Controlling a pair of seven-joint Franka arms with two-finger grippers.
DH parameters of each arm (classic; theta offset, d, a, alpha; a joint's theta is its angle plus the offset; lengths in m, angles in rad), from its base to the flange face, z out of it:
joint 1: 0 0.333 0 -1.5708
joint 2: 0 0 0 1.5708
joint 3: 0 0.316 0.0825 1.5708
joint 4: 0 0 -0.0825 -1.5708
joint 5: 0 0.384 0 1.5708
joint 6: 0 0 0.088 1.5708
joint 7: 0 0.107 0 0
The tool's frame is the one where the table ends.
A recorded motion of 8 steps. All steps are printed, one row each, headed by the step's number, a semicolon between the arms.
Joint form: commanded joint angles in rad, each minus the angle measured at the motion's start. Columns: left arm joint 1, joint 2, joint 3, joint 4, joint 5, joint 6, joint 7; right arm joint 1, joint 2, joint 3, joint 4, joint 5, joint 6, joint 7.
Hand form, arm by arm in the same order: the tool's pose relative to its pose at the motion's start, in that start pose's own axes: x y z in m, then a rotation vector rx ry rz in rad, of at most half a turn. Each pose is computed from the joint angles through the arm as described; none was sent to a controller.
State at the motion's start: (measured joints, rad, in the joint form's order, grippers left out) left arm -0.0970 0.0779 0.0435 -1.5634 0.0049 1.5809 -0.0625; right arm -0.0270 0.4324 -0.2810 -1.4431 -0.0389 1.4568 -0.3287
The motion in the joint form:
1: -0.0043 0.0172 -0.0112 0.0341 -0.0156 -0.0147 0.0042; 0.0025 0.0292 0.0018 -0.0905 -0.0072 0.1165 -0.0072
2: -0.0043 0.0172 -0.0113 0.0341 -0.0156 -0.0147 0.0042; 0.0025 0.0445 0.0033 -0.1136 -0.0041 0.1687 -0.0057
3: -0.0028 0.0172 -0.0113 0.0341 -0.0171 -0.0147 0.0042; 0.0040 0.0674 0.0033 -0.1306 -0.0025 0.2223 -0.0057
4: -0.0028 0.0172 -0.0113 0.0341 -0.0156 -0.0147 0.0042; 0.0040 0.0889 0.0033 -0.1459 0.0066 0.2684 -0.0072
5: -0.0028 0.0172 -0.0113 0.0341 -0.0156 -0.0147 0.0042; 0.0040 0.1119 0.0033 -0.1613 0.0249 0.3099 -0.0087
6: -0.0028 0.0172 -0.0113 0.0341 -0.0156 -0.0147 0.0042; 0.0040 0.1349 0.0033 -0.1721 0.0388 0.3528 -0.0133
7: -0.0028 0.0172 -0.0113 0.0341 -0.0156 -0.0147 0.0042; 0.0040 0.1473 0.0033 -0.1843 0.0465 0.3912 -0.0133
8: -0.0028 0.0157 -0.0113 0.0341 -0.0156 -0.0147 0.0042; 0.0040 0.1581 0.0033 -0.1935 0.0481 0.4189 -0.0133
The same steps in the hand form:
1: 0.0035 0.0108 -0.0052 -0.0151 0.0013 0.0197; 0.0217 0.0005 0.0472 -0.0151 -0.0067 -0.0161
2: 0.0035 0.0109 -0.0052 -0.0151 0.0013 0.0198; 0.0312 0.0004 0.0619 -0.0207 0.0067 -0.0180
3: 0.0035 0.0102 -0.0052 -0.0167 0.0012 0.0183; 0.0424 0.0003 0.0778 -0.0302 0.0191 -0.0216
4: 0.0036 0.0100 -0.0052 -0.0152 0.0013 0.0183; 0.0519 0.0002 0.0931 -0.0303 0.0297 -0.0241
5: 0.0036 0.0100 -0.0052 -0.0152 0.0013 0.0183; 0.0609 -0.0008 0.1100 -0.0203 0.0373 -0.0244
6: 0.0036 0.0100 -0.0052 -0.0152 0.0013 0.0183; 0.0697 -0.0012 0.1247 -0.0165 0.0491 -0.0276
7: 0.0036 0.0100 -0.0052 -0.0152 0.0013 0.0183; 0.0751 -0.0011 0.1344 -0.0172 0.0640 -0.0263
8: 0.0031 0.0100 -0.0060 -0.0153 0.0028 0.0183; 0.0791 -0.0008 0.1427 -0.0212 0.0712 -0.0263

